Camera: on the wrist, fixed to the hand. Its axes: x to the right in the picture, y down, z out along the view.
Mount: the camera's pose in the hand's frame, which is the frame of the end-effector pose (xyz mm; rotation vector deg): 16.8 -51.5 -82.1 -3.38 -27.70 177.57
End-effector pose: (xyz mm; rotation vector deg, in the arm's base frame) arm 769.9 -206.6 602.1 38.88 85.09 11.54
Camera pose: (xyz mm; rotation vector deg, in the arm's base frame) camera 679.0 -215.1 565.4 116.43 -71.74 113.39
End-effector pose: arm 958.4 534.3 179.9 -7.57 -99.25 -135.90
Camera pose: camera 934.8 469.5 109.7 -89.88 5.42 11.92
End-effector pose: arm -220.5 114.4 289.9 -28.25 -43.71 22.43
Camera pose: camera -141.1 57.9 276.9 54.72 -14.67 -140.72
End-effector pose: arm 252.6 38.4 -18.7 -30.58 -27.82 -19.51
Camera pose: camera 273.2 -52.1 -51.1 -46.25 19.59 157.90
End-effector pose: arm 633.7 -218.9 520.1 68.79 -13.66 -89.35
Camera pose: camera 667.5 -178.5 437.1 -27.39 -74.70 59.93
